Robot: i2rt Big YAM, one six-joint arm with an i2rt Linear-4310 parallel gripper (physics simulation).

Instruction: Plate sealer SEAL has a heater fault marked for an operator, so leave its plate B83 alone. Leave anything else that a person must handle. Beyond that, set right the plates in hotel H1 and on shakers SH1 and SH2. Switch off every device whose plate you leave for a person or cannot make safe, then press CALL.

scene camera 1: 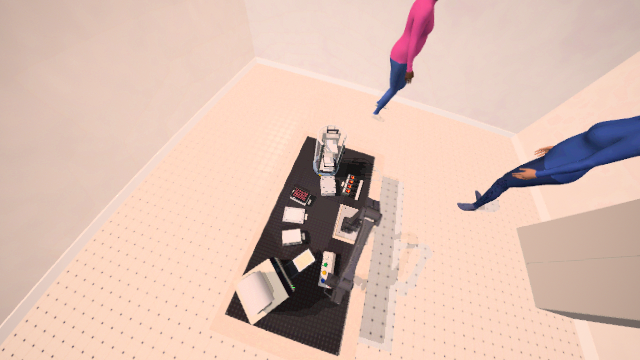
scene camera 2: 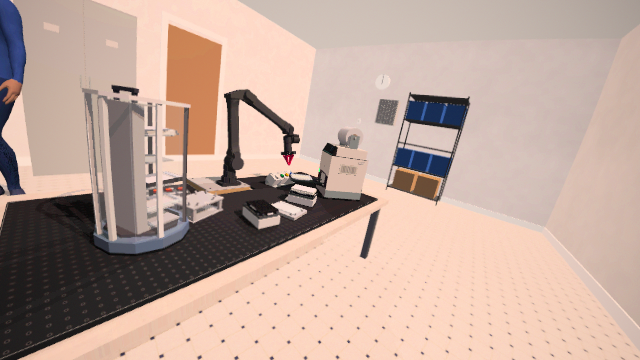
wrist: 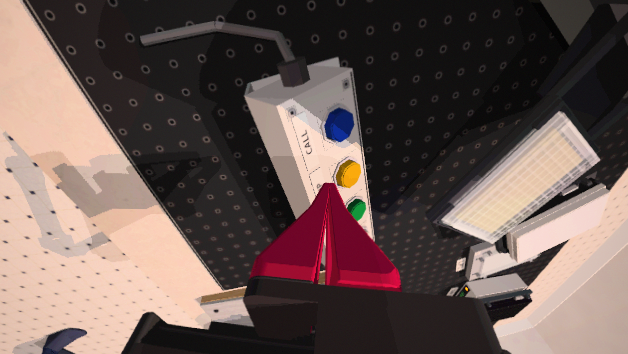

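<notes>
My gripper is shut and empty, its red fingertips above the button box. In the wrist view the blue button beside the CALL label, the yellow button and the green button show. The sealer has a yellowish plate on its extended carriage. Hotel H1 holds plates on its shelves. Small devices stand in a row: one with a dark plate, and two pale ones. Their labels are unreadable.
A white stand is by the hotel, beside a switch strip with orange lights. A grey cable leaves the box's end. A person in pink and one in blue stand off the table.
</notes>
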